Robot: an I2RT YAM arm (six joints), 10 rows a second.
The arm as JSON. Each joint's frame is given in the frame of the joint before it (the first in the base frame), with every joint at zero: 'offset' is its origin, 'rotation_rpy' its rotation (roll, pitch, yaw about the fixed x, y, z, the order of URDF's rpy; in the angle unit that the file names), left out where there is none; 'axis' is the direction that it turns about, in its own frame. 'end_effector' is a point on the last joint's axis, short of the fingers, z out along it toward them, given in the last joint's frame.
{
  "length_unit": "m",
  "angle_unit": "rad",
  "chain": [
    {
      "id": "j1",
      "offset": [
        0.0,
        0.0,
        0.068
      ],
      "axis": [
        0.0,
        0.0,
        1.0
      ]
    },
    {
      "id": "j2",
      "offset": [
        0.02,
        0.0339,
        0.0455
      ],
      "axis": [
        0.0,
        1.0,
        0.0
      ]
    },
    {
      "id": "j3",
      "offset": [
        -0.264,
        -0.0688,
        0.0
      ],
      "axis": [
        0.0,
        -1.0,
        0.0
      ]
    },
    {
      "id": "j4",
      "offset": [
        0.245,
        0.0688,
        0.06
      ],
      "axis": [
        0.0,
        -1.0,
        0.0
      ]
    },
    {
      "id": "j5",
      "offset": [
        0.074,
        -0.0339,
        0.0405
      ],
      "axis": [
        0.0,
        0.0,
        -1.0
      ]
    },
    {
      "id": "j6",
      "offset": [
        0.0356,
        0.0,
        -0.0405
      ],
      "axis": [
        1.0,
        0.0,
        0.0
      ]
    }
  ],
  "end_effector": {
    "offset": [
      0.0,
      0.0,
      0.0
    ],
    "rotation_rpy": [
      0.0,
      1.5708,
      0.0
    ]
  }
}
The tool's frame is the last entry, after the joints.
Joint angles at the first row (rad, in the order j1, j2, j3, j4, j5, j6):
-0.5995, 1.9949, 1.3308, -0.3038, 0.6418, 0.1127
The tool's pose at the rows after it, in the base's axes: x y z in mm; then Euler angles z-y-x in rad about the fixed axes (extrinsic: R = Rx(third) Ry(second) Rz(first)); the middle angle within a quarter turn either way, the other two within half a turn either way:
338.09 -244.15 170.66 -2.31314 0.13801 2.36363
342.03 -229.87 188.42 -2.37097 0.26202 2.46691
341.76 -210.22 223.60 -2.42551 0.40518 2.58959
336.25 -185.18 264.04 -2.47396 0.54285 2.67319
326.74 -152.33 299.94 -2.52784 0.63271 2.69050
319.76 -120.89 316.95 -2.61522 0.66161 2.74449
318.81 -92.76 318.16 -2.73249 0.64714 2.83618
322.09 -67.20 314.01 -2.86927 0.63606 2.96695
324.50 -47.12 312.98 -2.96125 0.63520 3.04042
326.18 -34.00 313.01 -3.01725 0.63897 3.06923
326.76 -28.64 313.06 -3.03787 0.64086 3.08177
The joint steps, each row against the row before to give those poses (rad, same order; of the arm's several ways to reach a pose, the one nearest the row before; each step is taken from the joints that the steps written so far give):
0.0172, -0.0168, 0.0011, -0.0069, -0.1125, -0.0946
0.0229, -0.0503, 0.0103, -0.0534, -0.1461, -0.0236
0.0270, -0.0870, 0.0298, -0.0965, -0.1663, 0.0007
0.0378, -0.1072, 0.0183, -0.0710, -0.1217, 0.0107
0.0656, -0.1129, 0.0000, -0.0530, -0.0214, -0.0004
0.0752, -0.0671, 0.0000, -0.0698, -0.0004, 0.0000
0.0778, -0.0203, -0.0004, -0.0695, -0.0068, 0.0000
0.0721, 0.0035, 0.0000, -0.0438, -0.0500, -0.0003
0.0591, 0.0003, 0.0000, -0.0137, -0.0217, -0.0012
0.0405, 0.0001, 0.0000, 0.0003, 0.0007, -0.0065
0.0164, 0.0000, 0.0000, 0.0008, -0.0004, 0.0000

